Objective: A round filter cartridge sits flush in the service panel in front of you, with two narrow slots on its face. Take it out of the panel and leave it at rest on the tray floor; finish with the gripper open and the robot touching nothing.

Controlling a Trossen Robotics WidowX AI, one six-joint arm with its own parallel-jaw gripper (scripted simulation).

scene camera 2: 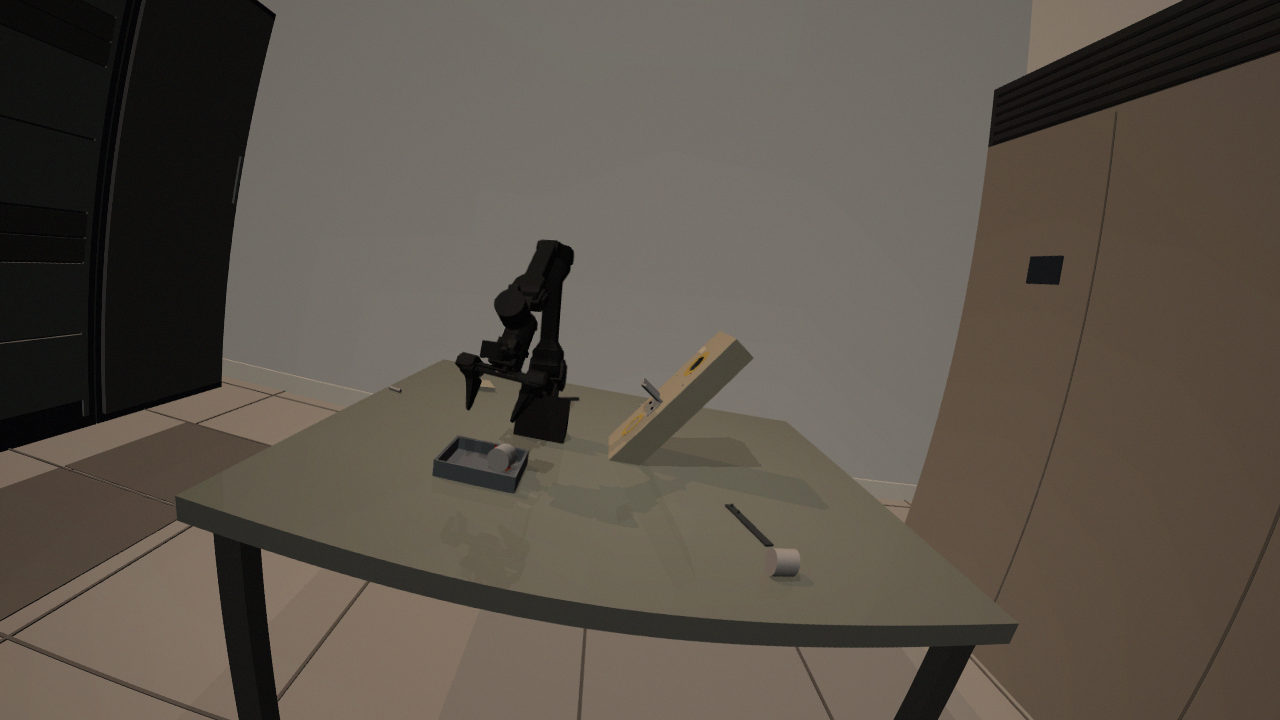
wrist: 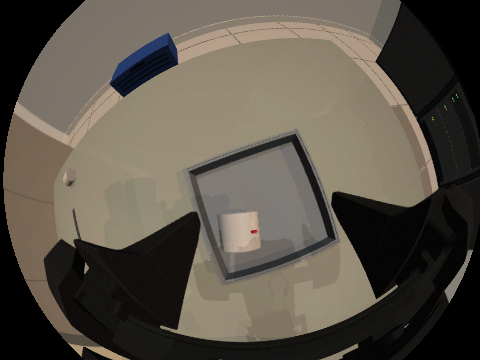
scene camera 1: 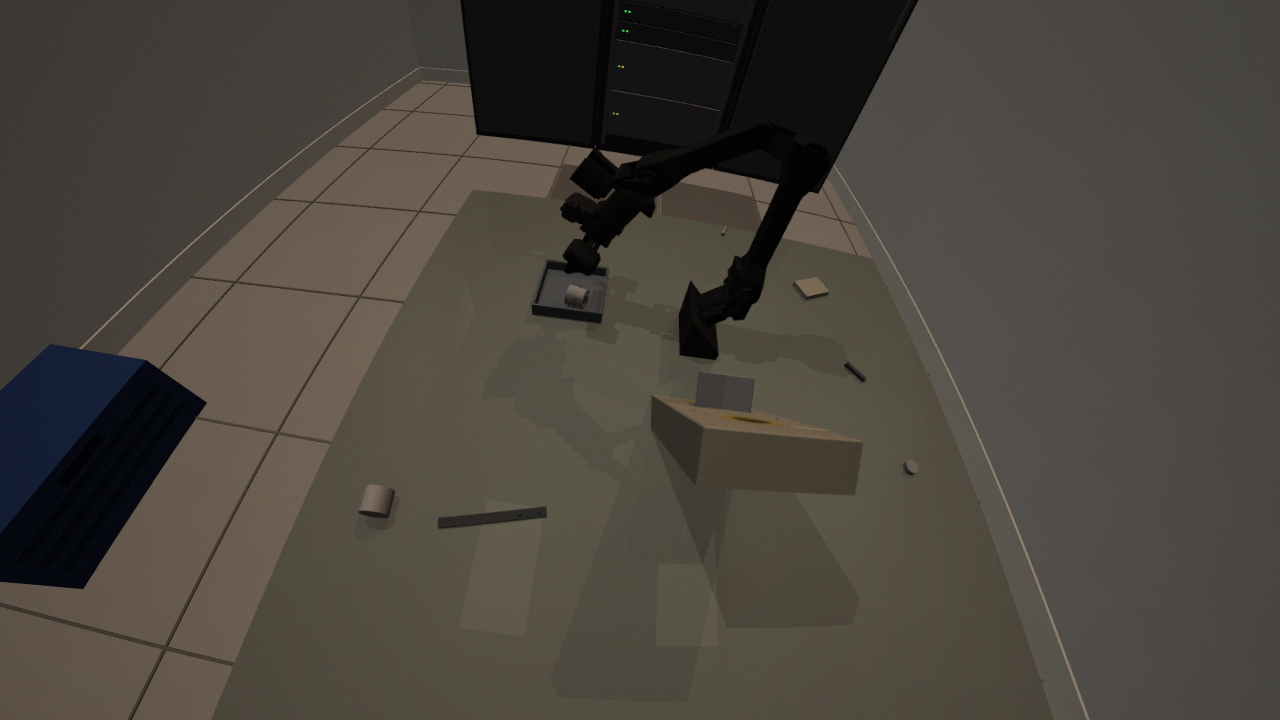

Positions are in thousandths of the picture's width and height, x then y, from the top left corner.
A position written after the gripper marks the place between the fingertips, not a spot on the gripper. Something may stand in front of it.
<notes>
The gripper (scene camera 2: 382,577) is open and holds nothing. Further things: a round filter cartridge (wrist: 499,646), a dark grey tray (scene camera 2: 363,638), a tan service panel (scene camera 1: 562,623) and a grey ledge (scene camera 1: 558,542).
The gripper also shows in the wrist view (wrist: 557,585) and in scene camera 1 (scene camera 1: 449,359). The dark grey tray shows as well in the wrist view (wrist: 576,493) and in scene camera 1 (scene camera 1: 429,417). The tan service panel also shows in scene camera 2 (scene camera 2: 565,497).
</notes>
